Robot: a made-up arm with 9 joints.
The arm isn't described. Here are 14 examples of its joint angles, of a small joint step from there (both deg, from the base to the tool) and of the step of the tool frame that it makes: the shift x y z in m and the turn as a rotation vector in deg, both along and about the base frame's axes.
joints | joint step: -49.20 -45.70 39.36 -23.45 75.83 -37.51 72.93 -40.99 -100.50 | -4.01 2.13 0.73 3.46 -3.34 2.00 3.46 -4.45 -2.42
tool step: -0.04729 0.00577 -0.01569 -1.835 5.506 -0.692
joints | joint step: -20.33 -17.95 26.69 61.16 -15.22 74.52 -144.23 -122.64 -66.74 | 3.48 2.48 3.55 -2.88 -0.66 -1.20 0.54 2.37 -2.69
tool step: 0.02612 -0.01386 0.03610 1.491 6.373 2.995
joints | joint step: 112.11 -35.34 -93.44 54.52 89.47 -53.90 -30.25 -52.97 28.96 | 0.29 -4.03 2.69 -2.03 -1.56 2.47 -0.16 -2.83 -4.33
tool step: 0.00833 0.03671 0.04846 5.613 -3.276 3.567
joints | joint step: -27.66 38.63 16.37 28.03 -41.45 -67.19 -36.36 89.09 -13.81 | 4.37 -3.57 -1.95 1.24 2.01 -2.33 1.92 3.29 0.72
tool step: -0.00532 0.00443 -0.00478 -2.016 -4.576 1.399
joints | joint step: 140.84 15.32 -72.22 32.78 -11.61 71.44 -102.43 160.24 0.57 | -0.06 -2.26 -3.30 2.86 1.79 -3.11 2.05 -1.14 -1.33
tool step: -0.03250 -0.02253 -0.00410 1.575 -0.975 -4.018
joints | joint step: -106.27 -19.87 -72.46 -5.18 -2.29 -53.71 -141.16 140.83 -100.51 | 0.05 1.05 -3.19 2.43 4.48 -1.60 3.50 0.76 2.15
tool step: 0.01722 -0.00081 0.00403 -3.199 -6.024 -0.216
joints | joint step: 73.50 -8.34 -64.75 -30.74 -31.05 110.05 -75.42 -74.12 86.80 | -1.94 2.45 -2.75 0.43 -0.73 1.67 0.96 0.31 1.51
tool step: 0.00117 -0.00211 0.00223 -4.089 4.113 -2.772
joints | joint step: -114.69 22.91 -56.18 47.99 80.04 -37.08 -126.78 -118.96 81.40 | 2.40 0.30 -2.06 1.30 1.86 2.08 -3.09 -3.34 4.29
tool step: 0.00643 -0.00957 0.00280 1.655 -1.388 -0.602
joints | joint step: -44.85 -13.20 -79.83 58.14 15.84 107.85 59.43 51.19 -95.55 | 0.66 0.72 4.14 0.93 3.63 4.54 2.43 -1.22 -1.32
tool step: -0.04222 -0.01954 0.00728 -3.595 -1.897 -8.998
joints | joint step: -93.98 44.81 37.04 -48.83 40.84 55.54 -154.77 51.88 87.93 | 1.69 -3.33 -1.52 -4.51 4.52 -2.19 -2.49 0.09 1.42
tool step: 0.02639 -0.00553 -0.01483 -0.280 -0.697 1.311
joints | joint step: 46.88 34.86 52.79 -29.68 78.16 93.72 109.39 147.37 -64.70 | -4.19 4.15 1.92 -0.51 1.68 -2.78 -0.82 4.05 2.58
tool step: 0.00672 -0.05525 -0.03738 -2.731 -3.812 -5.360
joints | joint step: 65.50 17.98 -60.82 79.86 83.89 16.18 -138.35 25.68 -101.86 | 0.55 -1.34 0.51 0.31 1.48 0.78 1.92 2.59 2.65
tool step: 0.00612 0.00990 0.01595 2.598 -4.237 -0.065
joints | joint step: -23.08 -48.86 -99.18 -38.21 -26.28 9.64 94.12 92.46 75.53 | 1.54 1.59 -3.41 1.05 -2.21 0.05 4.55 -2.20 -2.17
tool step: 0.01357 0.05557 -0.01447 1.918 -0.278 9.341
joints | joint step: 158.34 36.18 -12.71 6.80 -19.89 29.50 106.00 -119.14 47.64 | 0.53 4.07 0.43 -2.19 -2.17 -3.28 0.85 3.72 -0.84
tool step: 0.03629 -0.02656 -0.01954 1.056 -7.402 8.290
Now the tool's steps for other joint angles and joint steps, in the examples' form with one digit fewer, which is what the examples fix.
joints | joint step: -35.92 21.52 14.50 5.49 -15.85 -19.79 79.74 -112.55 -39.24 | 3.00 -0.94 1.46 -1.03 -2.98 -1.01 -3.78 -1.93 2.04
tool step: 0.0315 -0.0129 0.0239 -1.50 3.51 0.68
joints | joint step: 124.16 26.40 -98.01 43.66 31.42 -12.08 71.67 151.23 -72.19 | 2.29 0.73 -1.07 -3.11 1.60 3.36 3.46 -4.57 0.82
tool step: -0.0278 0.0312 -0.0252 8.72 2.34 -2.59
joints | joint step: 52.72 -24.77 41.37 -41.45 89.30 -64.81 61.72 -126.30 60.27 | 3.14 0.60 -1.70 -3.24 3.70 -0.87 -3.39 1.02 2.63
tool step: -0.0207 0.0475 -0.0261 1.49 4.92 3.89
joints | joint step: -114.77 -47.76 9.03 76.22 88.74 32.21 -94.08 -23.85 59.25 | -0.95 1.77 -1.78 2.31 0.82 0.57 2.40 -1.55 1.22
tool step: -0.0185 0.0129 -0.0058 -3.26 -1.69 -2.46
